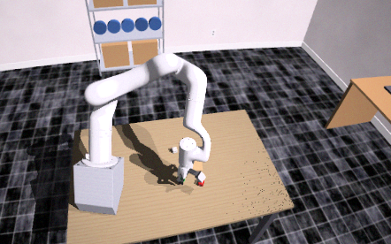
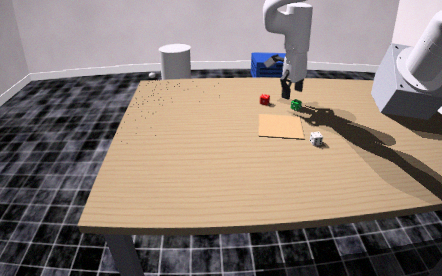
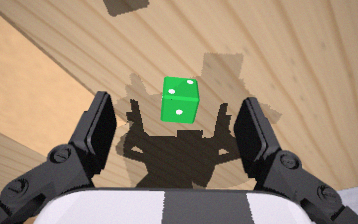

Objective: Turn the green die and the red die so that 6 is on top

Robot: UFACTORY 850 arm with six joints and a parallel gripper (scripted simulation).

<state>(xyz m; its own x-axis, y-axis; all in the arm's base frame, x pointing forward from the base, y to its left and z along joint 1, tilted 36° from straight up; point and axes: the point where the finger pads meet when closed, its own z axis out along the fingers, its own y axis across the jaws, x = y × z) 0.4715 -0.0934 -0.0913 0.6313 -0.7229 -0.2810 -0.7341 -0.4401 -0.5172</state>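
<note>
Right now the green die is 4 cm below my hand, 2 cm behind it and 1 cm to the left of it. Also, from my hand: red die: 9 cm ahead, 4 cm to the right, 4 cm below; tan mat: 13 cm to the left, 8 cm ahead, 6 cm below; white die: 24 cm to the left, 4 cm below.
</note>
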